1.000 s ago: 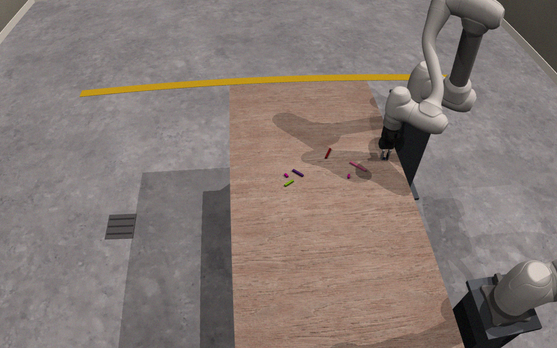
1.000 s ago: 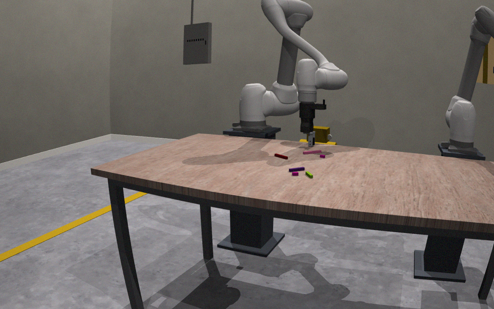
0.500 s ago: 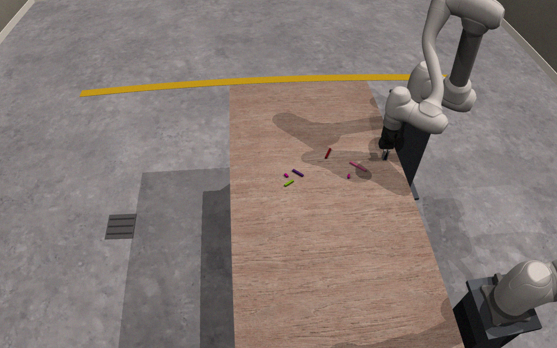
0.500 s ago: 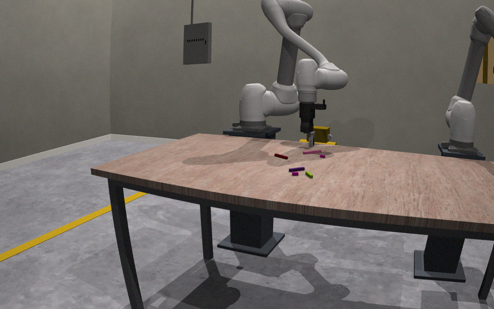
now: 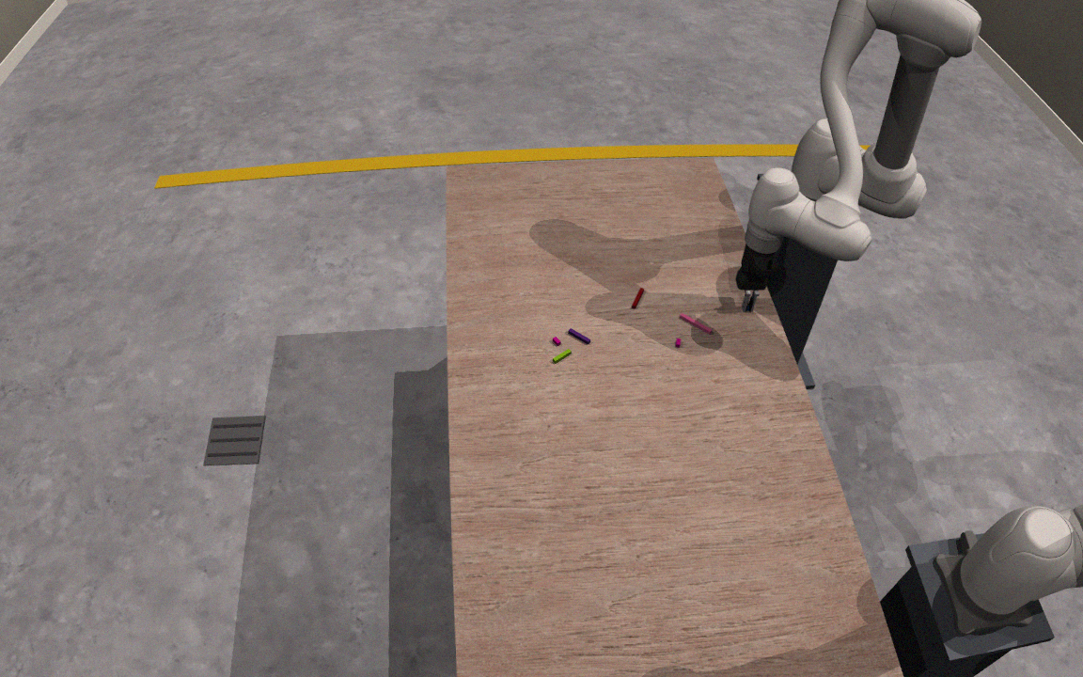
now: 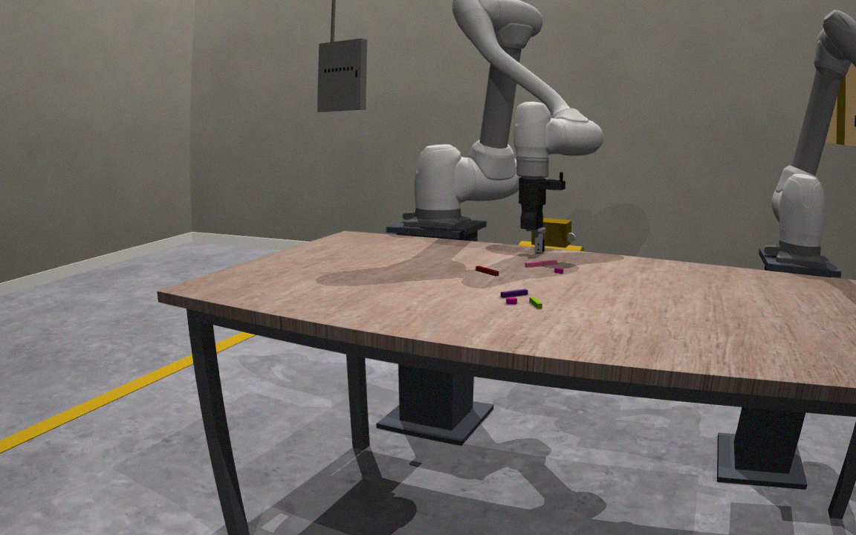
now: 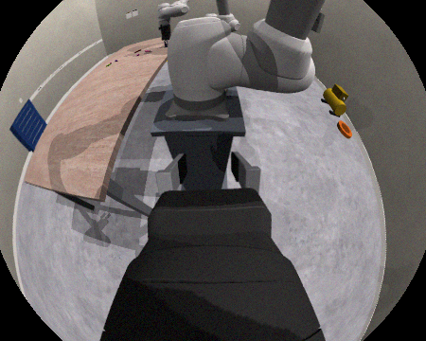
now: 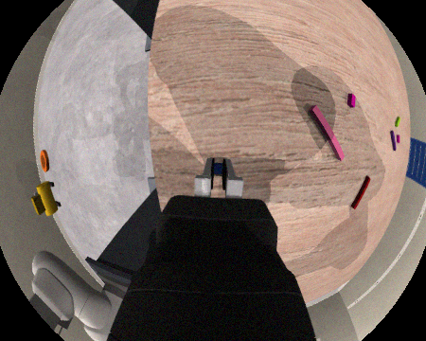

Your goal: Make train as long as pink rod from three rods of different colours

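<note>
My right gripper is now 15 cm short of the pink rod, 5 cm to the right of it and 2 cm above it. From my right hand the other things lie so: red rod: 28 cm ahead, 5 cm to the right, 2 cm below; then blue rod: 2 cm below; then purple rod: 45 cm ahead, 7 cm to the left, 2 cm below.
</note>
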